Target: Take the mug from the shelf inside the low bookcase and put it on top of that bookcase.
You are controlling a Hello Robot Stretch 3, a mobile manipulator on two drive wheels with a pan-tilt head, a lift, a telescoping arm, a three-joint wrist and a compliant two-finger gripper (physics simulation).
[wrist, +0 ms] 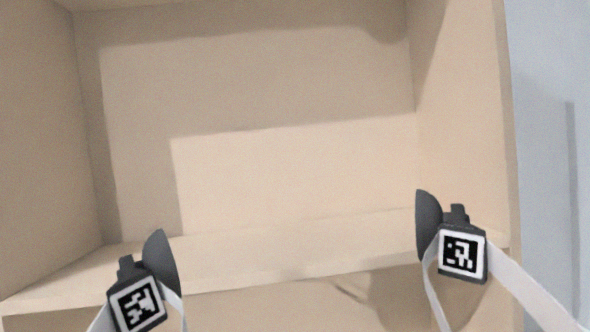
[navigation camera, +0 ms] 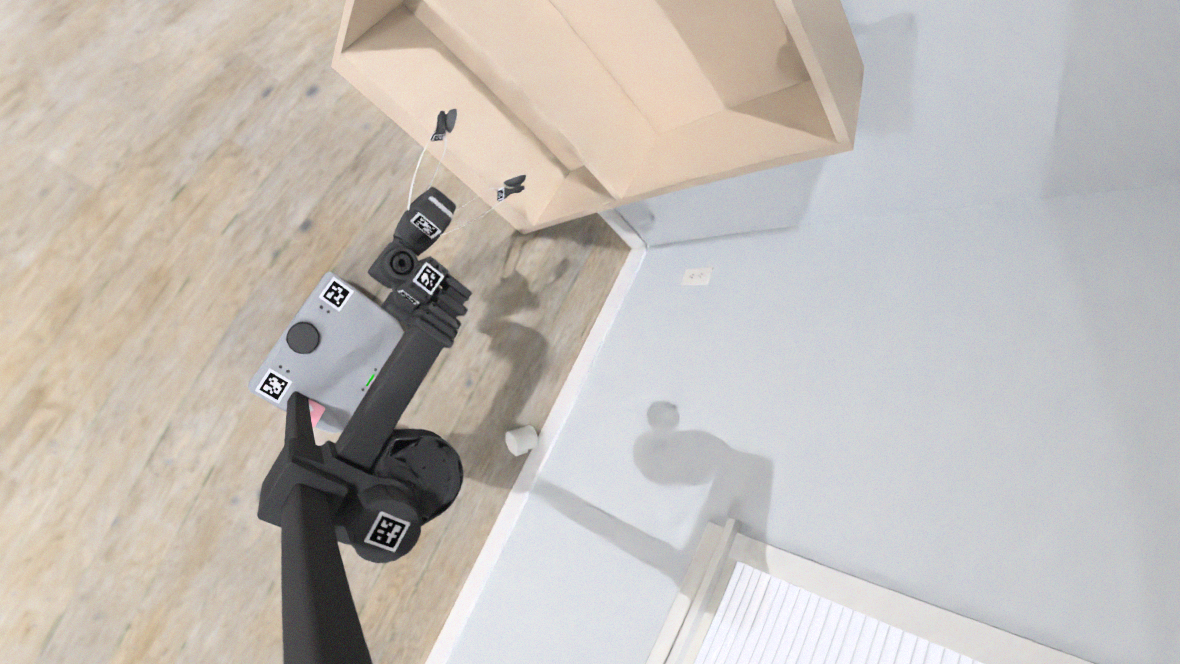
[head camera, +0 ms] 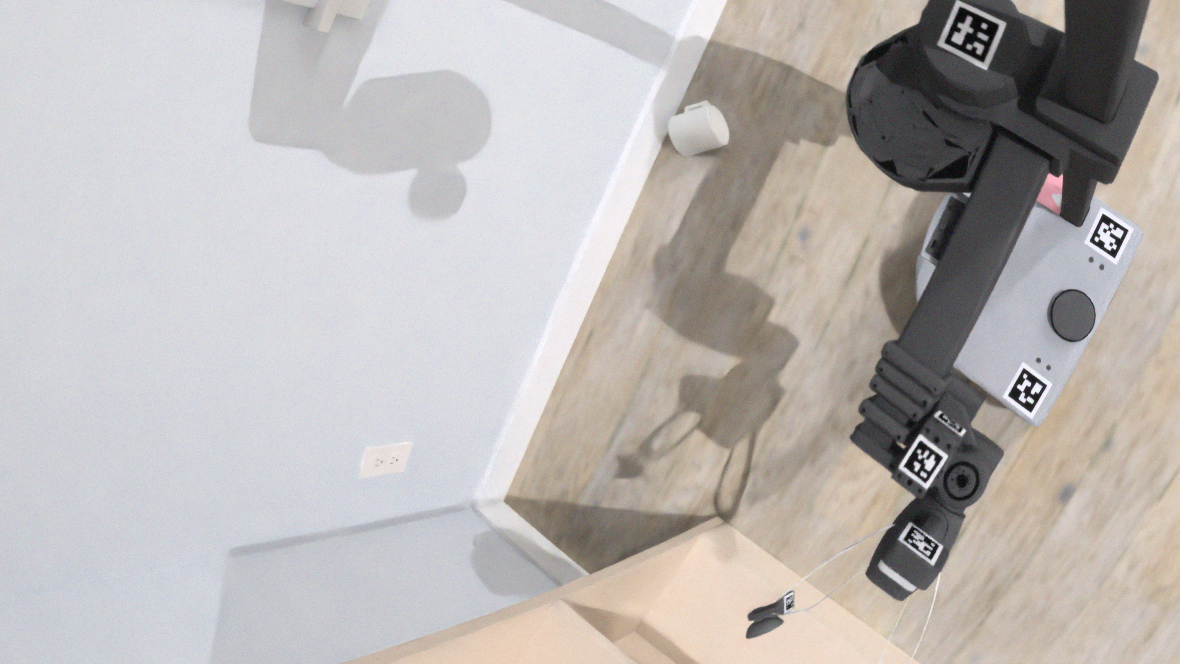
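Where they show: gripper, fingertip midpoint: (navigation camera: 490,143); robot's base, link origin: (navigation camera: 303,335) (head camera: 1068,314).
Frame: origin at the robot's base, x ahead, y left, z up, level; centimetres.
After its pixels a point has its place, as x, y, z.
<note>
A white mug (head camera: 698,129) @[-73.9, -7.3, 8.0] (navigation camera: 521,440) @[-73.5, -7.2, 7.9] is on the wooden floor by the baseboard, apart from the low bookcase. The light-wood bookcase (head camera: 528,640) @[-35.4, -75.8, 51.8] (navigation camera: 837,74) @[-27.0, -74.0, 106.0] (wrist: 460,100) has a large upper compartment and a narrow lower one, divided by a shelf board (wrist: 300,260). The mug does not show in the wrist view or in the visible parts of the compartments. My gripper (navigation camera: 479,155) @[-2.0, -43.3, 63.3] (wrist: 294,233) @[-2.0, -43.3, 63.3] is open, its fingers wide apart with nothing between them. It is at the bookcase's open front, facing the upper compartment; in the head camera view one fingertip is cut off.
My grey base (head camera: 1014,305) @[-8.6, -3.9, 16.0] (navigation camera: 346,346) @[-9.4, -3.9, 16.0] stands on the floor between the mug and the bookcase's front side. A pale wall (head camera: 288,289) @[-84.4, -47.4, 71.0] (navigation camera: 948,371) @[-84.1, -53.0, 117.8] with an outlet (head camera: 386,460) @[-82.5, -81.3, 40.0] (navigation camera: 697,275) @[-82.4, -81.6, 40.7] runs beside the bookcase. A blind (navigation camera: 792,619) @[-85.9, 3.2, 100.6] shows at the navigation view's lower edge.
</note>
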